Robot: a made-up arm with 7 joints. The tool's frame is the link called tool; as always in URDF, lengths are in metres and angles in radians. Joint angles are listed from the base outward. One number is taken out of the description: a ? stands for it. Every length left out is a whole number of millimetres.
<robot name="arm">
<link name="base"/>
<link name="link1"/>
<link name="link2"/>
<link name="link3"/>
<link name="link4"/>
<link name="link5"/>
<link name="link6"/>
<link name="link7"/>
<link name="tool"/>
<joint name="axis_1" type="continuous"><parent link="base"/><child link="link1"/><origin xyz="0.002 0.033 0.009" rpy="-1.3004 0.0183 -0.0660"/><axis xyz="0 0 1"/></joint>
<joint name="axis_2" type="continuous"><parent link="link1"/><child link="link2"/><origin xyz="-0.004 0.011 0.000" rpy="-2.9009 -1.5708 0.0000"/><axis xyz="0 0 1"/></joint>
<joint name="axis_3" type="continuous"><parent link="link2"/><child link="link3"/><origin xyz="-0.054 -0.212 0.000" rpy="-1.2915 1.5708 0.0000"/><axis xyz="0 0 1"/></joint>
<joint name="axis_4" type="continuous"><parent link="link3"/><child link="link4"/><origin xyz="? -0.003 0.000" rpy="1.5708 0.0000 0.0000"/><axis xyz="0 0 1"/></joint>
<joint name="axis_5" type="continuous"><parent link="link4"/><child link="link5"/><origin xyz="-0.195 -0.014 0.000" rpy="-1.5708 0.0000 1.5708"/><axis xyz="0 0 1"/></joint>
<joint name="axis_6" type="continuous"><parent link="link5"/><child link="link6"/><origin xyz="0.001 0.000 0.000" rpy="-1.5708 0.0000 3.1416"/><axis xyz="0 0 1"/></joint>
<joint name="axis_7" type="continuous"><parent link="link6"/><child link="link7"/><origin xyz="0.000 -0.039 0.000" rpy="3.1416 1.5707 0.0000"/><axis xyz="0 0 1"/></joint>
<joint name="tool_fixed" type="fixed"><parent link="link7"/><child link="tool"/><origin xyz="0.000 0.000 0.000" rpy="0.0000 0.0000 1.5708"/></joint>
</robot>
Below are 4 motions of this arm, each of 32 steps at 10 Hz.
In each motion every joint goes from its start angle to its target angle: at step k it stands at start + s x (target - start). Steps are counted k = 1, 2, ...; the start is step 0. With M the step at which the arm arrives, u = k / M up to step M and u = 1 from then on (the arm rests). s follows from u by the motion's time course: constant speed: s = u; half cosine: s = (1 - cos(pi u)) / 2; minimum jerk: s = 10 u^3 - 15 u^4 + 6 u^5.
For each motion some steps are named. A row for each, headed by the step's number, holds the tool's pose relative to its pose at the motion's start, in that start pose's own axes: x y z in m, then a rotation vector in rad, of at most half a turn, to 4 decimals.
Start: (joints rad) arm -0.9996 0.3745 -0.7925 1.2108 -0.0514 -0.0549 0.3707
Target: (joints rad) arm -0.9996 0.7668 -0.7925 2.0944 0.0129 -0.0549 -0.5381
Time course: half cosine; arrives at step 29
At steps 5, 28, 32:
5: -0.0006 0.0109 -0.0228 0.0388 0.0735 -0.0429
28: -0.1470 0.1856 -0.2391 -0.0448 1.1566 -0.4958
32: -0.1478 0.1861 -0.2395 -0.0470 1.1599 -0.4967

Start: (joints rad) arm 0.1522 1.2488 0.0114 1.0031 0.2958 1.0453 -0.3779
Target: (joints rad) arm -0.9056 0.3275 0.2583 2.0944 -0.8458 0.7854 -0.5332
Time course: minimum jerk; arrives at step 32
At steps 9, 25, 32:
9: 0.0031 -0.0468 0.0159 -0.1303 -0.0345 -0.3531
25: -0.2710 -0.2888 0.0919 -0.4159 0.0266 -2.0436
32: -0.3084 -0.2993 0.0833 -0.4058 0.0783 -2.1431

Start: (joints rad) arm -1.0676 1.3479 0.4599 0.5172 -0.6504 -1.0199 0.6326
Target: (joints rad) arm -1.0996 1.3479 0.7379 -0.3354 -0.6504 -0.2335 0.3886
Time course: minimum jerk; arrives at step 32
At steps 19, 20, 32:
19: 0.0445 -0.0756 0.0845 -0.1723 0.0390 -0.2641
20: 0.0463 -0.0798 0.0933 -0.1805 0.0363 -0.2904
32: 0.0506 -0.0969 0.1415 -0.2057 0.0097 -0.4338

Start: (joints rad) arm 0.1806 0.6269 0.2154 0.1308 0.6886 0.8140 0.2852
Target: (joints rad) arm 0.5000 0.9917 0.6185 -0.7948 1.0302 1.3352 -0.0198
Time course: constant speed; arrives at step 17
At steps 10, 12, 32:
10: -0.0151 0.1472 -0.0144 -0.0491 0.0704 0.4408
12: -0.0287 0.1731 -0.0150 -0.0784 0.0679 0.5289
32: -0.0748 0.2269 -0.0161 -0.1846 0.0251 0.7348

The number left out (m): -0.021
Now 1 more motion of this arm.
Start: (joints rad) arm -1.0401 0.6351 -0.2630 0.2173 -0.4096 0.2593 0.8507
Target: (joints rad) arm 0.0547 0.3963 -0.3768 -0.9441 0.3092 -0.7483 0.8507
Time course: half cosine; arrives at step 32
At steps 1, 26, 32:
1: -0.0007 -0.0001 -0.0003 -0.0010 -0.0025 -0.0013
26: -0.2536 0.0865 0.0189 -0.7622 -0.7539 -0.2020
32: -0.2693 0.1024 0.0319 -0.8315 -0.8256 -0.1757

